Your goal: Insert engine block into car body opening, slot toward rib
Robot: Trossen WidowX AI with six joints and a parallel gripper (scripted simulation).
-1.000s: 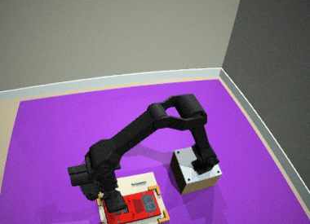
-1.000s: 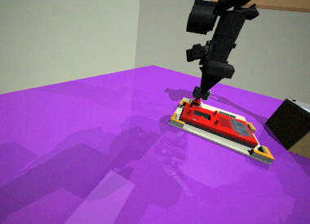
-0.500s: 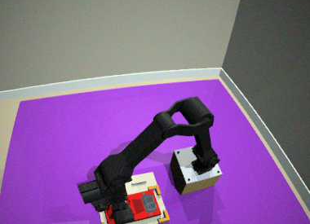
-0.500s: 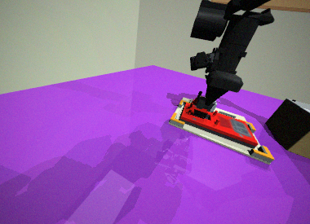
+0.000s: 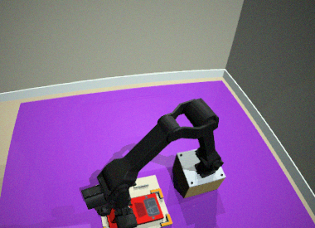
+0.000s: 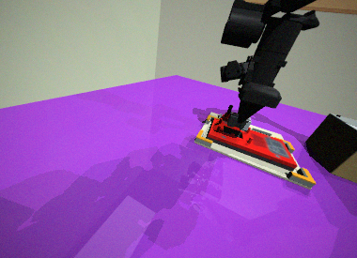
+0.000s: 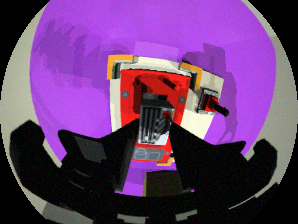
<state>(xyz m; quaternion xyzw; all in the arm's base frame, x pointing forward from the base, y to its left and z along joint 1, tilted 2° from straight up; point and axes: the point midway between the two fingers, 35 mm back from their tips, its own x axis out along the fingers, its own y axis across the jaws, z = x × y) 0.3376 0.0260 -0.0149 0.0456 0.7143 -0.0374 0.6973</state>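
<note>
My gripper tip is 10 mm above the dark grey engine block. The rest, counted from my gripper tip: red-and-black post (120 mm to the right, 30 mm below, 10 mm ahead).
</note>
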